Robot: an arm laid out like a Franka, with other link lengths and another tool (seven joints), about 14 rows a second.
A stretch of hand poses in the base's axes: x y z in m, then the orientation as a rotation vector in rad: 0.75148, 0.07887, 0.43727, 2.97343, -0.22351, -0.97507; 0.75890, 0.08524, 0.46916, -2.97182, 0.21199, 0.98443; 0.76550, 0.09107, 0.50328, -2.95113, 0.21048, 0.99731; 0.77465, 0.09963, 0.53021, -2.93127, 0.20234, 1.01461; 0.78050, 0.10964, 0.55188, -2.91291, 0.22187, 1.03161; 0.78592, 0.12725, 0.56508, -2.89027, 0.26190, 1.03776; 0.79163, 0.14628, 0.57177, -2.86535, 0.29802, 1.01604; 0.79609, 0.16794, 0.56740, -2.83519, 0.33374, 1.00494; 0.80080, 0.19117, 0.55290, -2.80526, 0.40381, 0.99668; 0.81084, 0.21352, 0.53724, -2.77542, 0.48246, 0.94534; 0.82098, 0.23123, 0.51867, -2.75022, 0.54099, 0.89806; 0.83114, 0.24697, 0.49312, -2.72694, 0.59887, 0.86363; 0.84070, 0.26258, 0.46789, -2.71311, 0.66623, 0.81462; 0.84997, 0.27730, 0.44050, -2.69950, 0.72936, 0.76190; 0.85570, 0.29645, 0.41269, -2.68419, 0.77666, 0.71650; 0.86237, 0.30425, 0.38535, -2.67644, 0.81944, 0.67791; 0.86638, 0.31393, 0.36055, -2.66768, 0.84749, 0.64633; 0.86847, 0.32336, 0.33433, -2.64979, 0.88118, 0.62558; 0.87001, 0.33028, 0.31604, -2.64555, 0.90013, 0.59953; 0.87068, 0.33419, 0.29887, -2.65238, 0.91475, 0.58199
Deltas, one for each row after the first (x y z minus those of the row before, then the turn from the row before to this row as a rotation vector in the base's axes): 0.00742, 0.00637, 0.03189, 0.01047, 0.00541, 0.00433; 0.00660, 0.00583, 0.03412, 0.01564, 0.01092, -0.00485; 0.00915, 0.00856, 0.02693, 0.01542, 0.01363, -0.00015; 0.00585, 0.01001, 0.02167, 0.00645, 0.01375, -0.01582; 0.00542, 0.01761, 0.01320, 0.00685, 0.00807, -0.03065; 0.00571, 0.01903, 0.00669, 0.01647, -0.00941, -0.03298; 0.00446, 0.02166, -0.00437, 0.01806, -0.00190, -0.03347; 0.00471, 0.02323, -0.01450, 0.00508, 0.00179, -0.05311; 0.01004, 0.02235, -0.01566, 0.00859, -0.02606, -0.06460; 0.01014, 0.01771, -0.01857, 0.00851, -0.02530, -0.05075; 0.01016, 0.01574, -0.02555, 0.00348, -0.01664, -0.04776; 0.00956, 0.01561, -0.02523, -0.00859, -0.02558, -0.05163; 0.00927, 0.01472, -0.02739, -0.00901, -0.02835, -0.04939; 0.00573, 0.01915, -0.02781, -0.00345, -0.02529, -0.03975; 0.00667, 0.00780, -0.02734, -0.00968, -0.02059, -0.03308; 0.00401, 0.00968, -0.02480, -0.00372, -0.01803, -0.02394; 0.00209, 0.00943, -0.02622, 0.00156, -0.01028, -0.02925; 0.00154, 0.00692, -0.01829, -0.00492, -0.01508, -0.01616; 0.00067, 0.00391, -0.01717, -0.01268, -0.00858, -0.00811
